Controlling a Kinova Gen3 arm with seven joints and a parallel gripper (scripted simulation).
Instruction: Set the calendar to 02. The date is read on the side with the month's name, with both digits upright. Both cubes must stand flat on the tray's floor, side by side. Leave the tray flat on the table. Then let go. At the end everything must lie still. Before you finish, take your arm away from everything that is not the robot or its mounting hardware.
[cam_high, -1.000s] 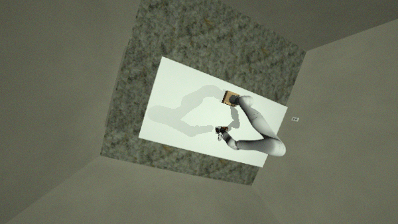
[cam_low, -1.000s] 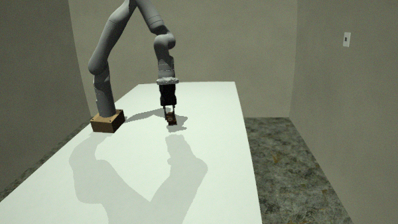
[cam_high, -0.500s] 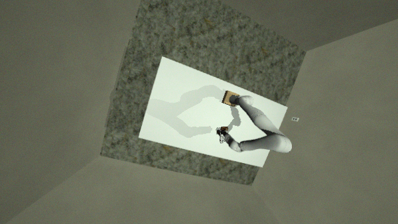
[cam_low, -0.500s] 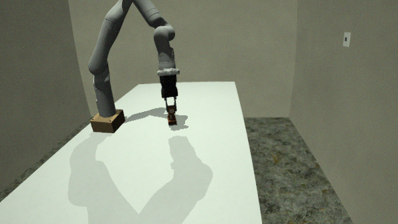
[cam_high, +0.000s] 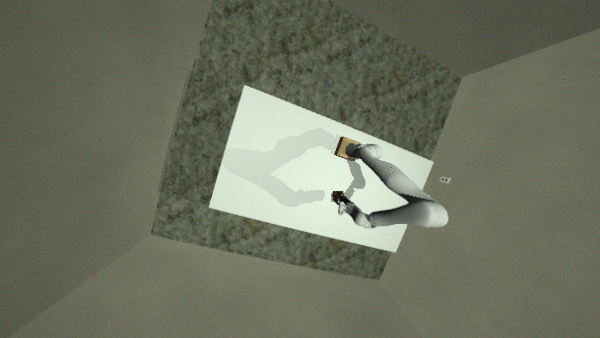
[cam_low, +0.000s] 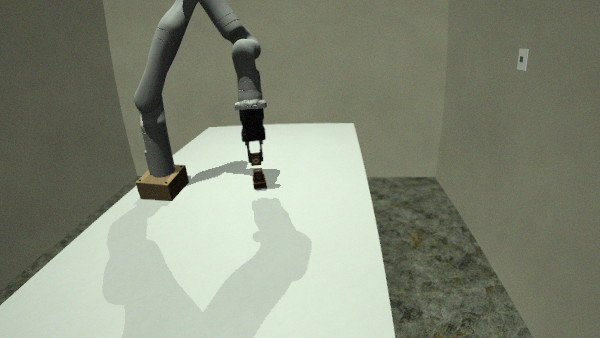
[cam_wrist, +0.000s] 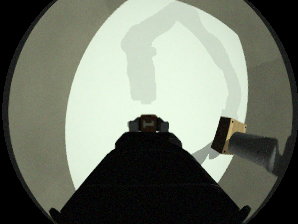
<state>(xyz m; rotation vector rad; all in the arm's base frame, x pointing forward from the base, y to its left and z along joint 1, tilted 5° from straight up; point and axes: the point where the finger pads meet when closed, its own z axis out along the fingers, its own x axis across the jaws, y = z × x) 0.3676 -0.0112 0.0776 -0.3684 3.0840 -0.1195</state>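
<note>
Right now the brown tray is 120 mm below my hand, 60 mm to the left of it and 20 mm behind it. The rest, counted from my hand: brown calendar cube: 10 mm below.
</note>
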